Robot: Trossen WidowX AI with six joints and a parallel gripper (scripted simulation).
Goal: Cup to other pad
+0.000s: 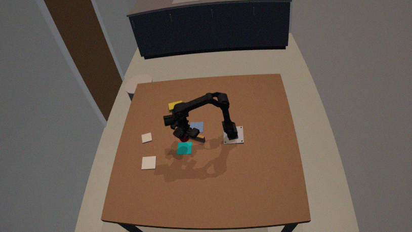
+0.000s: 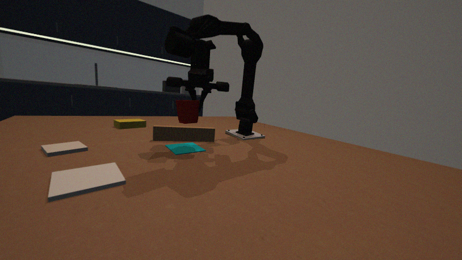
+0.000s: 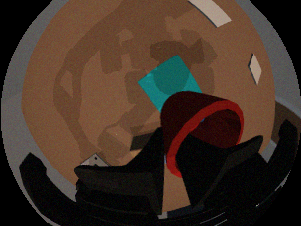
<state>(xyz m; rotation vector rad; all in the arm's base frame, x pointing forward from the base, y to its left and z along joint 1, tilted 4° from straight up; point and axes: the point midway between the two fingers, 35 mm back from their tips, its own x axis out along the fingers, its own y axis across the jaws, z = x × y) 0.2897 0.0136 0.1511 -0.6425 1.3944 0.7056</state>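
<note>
Right now the teal pad is 40 mm ahead of my gripper tip and 120 mm below it. Also, from my gripper tip: red cup 20 mm ahead, 20 mm to the right; low wooden bar 10 mm behind, 80 mm to the right, 100 mm below.
</note>
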